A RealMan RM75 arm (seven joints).
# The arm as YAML. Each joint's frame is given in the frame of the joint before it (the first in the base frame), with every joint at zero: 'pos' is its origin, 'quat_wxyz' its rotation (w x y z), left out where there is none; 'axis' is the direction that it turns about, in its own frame. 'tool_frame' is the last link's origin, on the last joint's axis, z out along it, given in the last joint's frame.
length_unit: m
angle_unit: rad
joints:
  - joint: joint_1
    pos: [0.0, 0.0, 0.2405]
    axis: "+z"
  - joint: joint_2
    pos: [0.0, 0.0, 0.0]
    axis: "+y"
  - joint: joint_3
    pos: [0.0, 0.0, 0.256]
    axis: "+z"
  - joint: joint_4
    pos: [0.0, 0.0, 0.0]
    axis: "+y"
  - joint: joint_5
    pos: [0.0, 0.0, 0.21]
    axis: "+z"
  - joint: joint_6
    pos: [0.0, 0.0, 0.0]
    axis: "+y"
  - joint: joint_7
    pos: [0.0, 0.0, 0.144]
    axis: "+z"
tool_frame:
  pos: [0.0, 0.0, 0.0]
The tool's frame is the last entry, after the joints.
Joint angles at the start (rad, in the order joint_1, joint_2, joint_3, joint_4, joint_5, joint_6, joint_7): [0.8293 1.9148 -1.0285 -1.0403 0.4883 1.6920 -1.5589]
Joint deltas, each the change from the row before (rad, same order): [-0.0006 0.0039 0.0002 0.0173 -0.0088 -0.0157 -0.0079]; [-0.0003 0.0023 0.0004 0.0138 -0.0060 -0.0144 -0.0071]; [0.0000 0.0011 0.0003 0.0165 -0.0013 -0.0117 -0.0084]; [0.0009 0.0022 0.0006 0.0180 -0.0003 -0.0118 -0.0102]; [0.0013 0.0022 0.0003 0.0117 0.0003 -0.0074 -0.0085]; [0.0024 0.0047 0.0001 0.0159 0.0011 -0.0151 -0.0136]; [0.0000 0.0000 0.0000 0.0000 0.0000 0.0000 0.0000]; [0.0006 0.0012 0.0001 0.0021 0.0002 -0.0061 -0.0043]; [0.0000 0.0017 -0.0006 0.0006 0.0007 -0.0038 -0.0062]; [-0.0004 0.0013 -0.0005 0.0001 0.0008 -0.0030 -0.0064]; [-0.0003 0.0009 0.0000 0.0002 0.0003 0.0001 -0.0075]
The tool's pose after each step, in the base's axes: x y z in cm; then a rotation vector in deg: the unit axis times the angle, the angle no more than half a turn. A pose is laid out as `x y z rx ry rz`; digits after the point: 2 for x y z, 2 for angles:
20.65 40.26 7.71 -166.05 -1.54 -40.89
20.94 40.32 7.49 -165.94 -1.55 -41.17
21.22 40.34 7.26 -166.15 -1.55 -41.20
21.47 40.34 6.94 -166.51 -1.71 -41.09
21.58 40.34 6.70 -166.82 -2.04 -40.96
21.68 40.40 6.30 -167.08 -2.85 -40.63
21.68 40.40 6.30 -167.08 -2.85 -40.63
21.67 40.46 6.23 -166.94 -3.28 -40.53
21.65 40.48 6.14 -166.93 -3.89 -40.45
21.64 40.50 6.08 -166.93 -4.49 -40.38
21.64 40.48 6.03 -167.07 -5.09 -40.38

